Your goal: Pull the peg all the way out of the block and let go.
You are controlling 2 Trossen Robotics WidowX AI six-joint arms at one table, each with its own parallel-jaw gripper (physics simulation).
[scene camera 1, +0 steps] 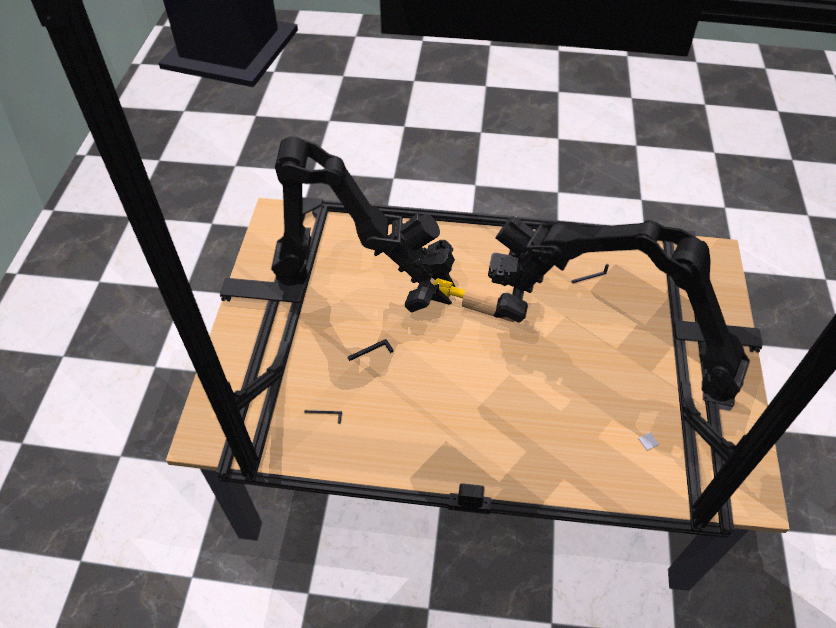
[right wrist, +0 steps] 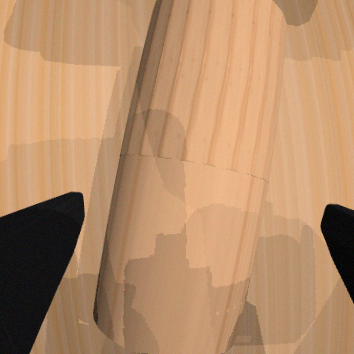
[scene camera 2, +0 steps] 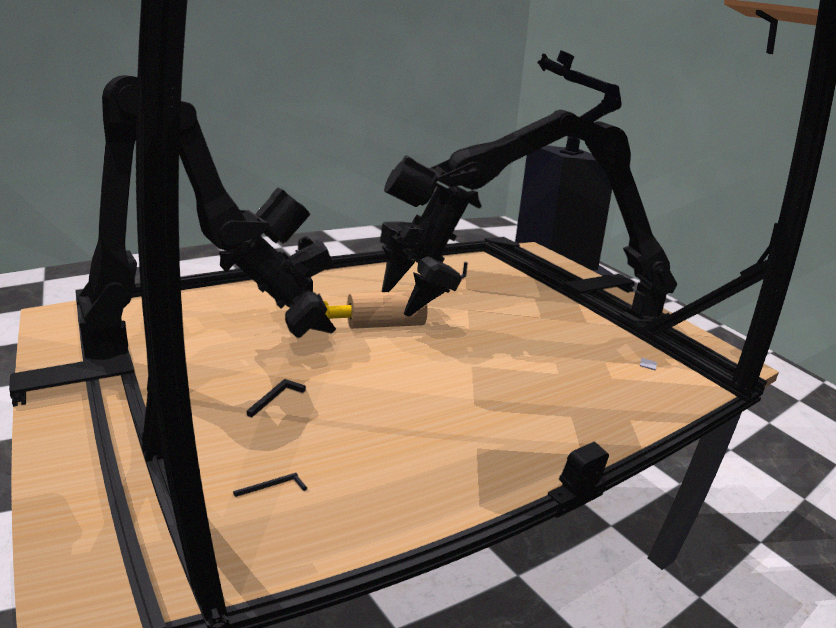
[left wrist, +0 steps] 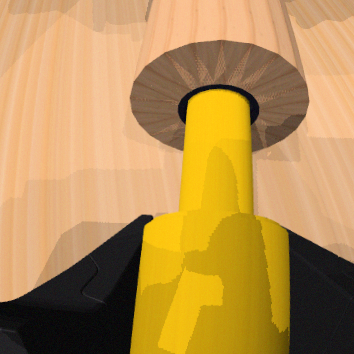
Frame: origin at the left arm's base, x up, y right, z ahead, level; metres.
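Seen in the pictures: left gripper, fingertip midpoint: (scene camera 1: 452, 297) (scene camera 2: 330, 325) (left wrist: 202, 227); right gripper, fingertip midpoint: (scene camera 1: 498, 300) (right wrist: 207, 211) (scene camera 2: 394, 303); left arm's base at its link origin: (scene camera 1: 291, 277) (scene camera 2: 105, 353); right arm's base at its link origin: (scene camera 1: 718, 390) (scene camera 2: 646, 312).
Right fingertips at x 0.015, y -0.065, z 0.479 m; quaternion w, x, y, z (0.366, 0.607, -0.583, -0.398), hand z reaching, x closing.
Pixels of each thing's top centre, then the offset from my right fingertips to it. "spot": a spot on its surface instead.
- round wooden block at its top centre: (right wrist: 202, 157) (scene camera 2: 388, 293) (scene camera 1: 492, 294) dz -0.016, dx +0.021, dy +0.006 m
- yellow peg at its top centre: (left wrist: 227, 111) (scene camera 2: 342, 301) (scene camera 1: 460, 288) dz -0.089, dx +0.011, dy +0.000 m
- small grey square at a spot on its surface: (scene camera 2: 648, 365) (scene camera 1: 645, 443) spot: dz +0.366, dx -0.031, dy +0.244 m
- black camera box at a spot on its surface: (scene camera 2: 584, 466) (scene camera 1: 460, 496) spot: dz +0.041, dx +0.015, dy +0.481 m
A round wooden block (scene camera 1: 478, 304) (scene camera 2: 378, 311) (left wrist: 225, 22) (right wrist: 195, 170) lies on its side near the table's middle. A yellow peg (scene camera 1: 456, 292) (scene camera 2: 341, 310) (left wrist: 217, 165) has its thin end in the dark-rimmed hole of the block's left end; its thick part is outside. My left gripper (scene camera 1: 444, 290) (scene camera 2: 326, 315) (left wrist: 202, 227) is shut on the peg's thick part. My right gripper (scene camera 1: 500, 303) (scene camera 2: 396, 302) (right wrist: 207, 211) is open, with its fingers on either side above the block, apart from it in the right wrist view. The peg's inner end is hidden in the block.
Black L-shaped keys (scene camera 1: 368, 350) (scene camera 2: 270, 484) lie at the left and front left, and another (scene camera 1: 589, 273) (scene camera 2: 464, 271) behind the block. A small grey square (scene camera 1: 648, 441) (scene camera 2: 648, 365) lies at the right. A black camera box (scene camera 1: 471, 495) (scene camera 2: 584, 466) sits on the front beam.
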